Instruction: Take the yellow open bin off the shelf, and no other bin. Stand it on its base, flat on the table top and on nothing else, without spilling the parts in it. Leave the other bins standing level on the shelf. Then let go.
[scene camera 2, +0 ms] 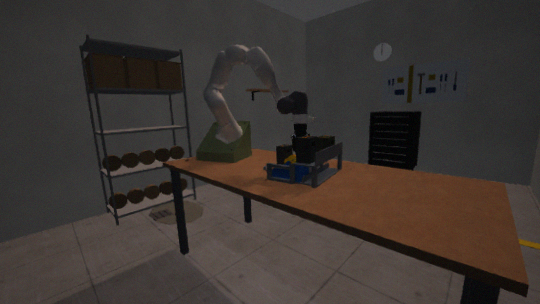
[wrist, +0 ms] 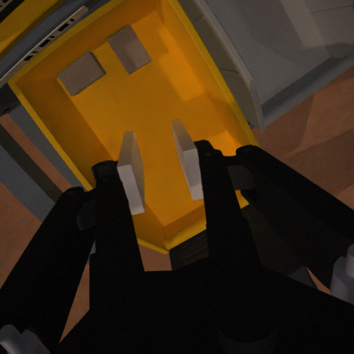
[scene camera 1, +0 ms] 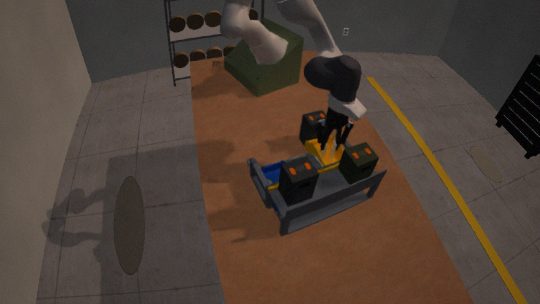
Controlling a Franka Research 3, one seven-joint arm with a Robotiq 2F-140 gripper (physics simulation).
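Note:
The yellow open bin [scene camera 1: 313, 147] [scene camera 2: 290, 159] [wrist: 150, 102] sits in the grey shelf [scene camera 1: 327, 190] [scene camera 2: 328, 153], next to a grey bin [wrist: 295, 60]. Two small grey-brown parts [wrist: 81, 73] [wrist: 130, 50] lie on its floor at the far end in the wrist view. My gripper [scene camera 1: 331, 146] [wrist: 156, 143] points down over the bin. Its fingers are partly open with nothing between them, and both pale pads show inside the bin's outline, between its side walls. How deep the tips reach is hard to tell. Dark boxes hide the fingertips in scene camera 2.
A blue bin [scene camera 1: 273, 172] [scene camera 2: 280, 172] is at the shelf's other end. Two dark boxes [scene camera 1: 298, 186] [scene camera 1: 358, 167] stand on the shelf top, behind its yellow rail [scene camera 1: 328, 168] [wrist: 22, 21]. A third dark box [scene camera 1: 310, 131] [scene camera 2: 283, 153] stands close to the yellow bin's front.

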